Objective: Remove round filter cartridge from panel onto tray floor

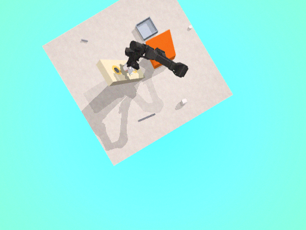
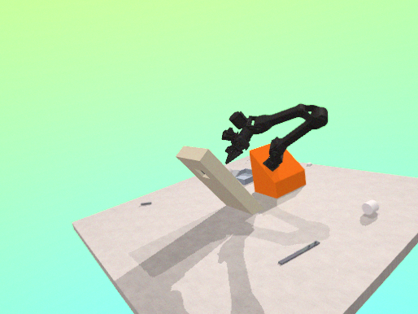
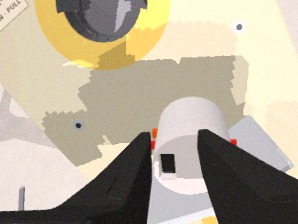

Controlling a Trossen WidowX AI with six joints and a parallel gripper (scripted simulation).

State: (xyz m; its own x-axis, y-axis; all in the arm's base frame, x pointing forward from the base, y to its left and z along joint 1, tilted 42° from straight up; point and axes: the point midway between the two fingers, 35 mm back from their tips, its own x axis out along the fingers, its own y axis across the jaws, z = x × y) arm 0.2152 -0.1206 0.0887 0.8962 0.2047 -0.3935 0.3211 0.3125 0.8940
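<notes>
The round filter cartridge lies 30 mm below my gripper tip and 10 mm ahead of it. From my gripper tip the other things lie so: small grey bar: 510 mm to the right, 220 mm below, 150 mm ahead; cream service panel: 60 mm below, 50 mm ahead, 10 mm to the right; grey tray: 370 mm behind, 240 mm to the right, 220 mm below.
</notes>
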